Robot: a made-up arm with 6 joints.
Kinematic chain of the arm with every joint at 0, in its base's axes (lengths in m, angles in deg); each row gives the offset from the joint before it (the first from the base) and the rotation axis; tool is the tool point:
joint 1: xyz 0 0 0.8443 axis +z
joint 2: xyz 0.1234 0 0 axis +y
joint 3: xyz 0 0 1.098 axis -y
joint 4: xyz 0 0 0.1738 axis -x
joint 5: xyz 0.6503 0 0 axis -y
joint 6: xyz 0.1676 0 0 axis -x
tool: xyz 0 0 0
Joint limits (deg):
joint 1: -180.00..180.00
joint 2: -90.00..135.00
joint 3: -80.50..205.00
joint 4: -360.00..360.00
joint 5: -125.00..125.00
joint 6: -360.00..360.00
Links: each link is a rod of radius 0.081 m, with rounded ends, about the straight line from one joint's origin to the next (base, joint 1, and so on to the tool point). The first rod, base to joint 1, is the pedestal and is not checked.
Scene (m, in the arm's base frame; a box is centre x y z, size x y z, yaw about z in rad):
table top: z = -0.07
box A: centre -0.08 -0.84 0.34 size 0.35 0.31 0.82 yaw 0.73
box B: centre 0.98 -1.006 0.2 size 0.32 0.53 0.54 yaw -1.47
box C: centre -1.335 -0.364 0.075 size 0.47 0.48 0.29 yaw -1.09
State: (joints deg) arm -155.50 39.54 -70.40 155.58 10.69 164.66
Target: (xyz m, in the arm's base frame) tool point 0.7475 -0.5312 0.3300
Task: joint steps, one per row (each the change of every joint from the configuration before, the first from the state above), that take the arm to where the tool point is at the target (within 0.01 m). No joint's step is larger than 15 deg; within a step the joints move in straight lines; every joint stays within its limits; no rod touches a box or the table.
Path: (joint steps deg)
1: 14.68 -3.50 3.50 -0.47 1.17 0.00
2: 14.68 -3.50 3.51 -0.48 1.17 0.00
3: 14.68 -3.49 3.50 -0.47 1.17 0.00
4: 14.68 -3.50 3.51 -0.47 1.17 0.00
5: 12.03 10.10 2.69 -0.69 -0.32 0.00
6: 12.03 10.11 2.69 -0.68 -0.33 0.00
7: 12.03 10.10 2.69 -0.68 -0.32 0.00
8: 12.03 10.10 2.70 -0.68 -0.33 0.00
9: 12.03 10.11 2.69 -0.68 -0.33 0.00

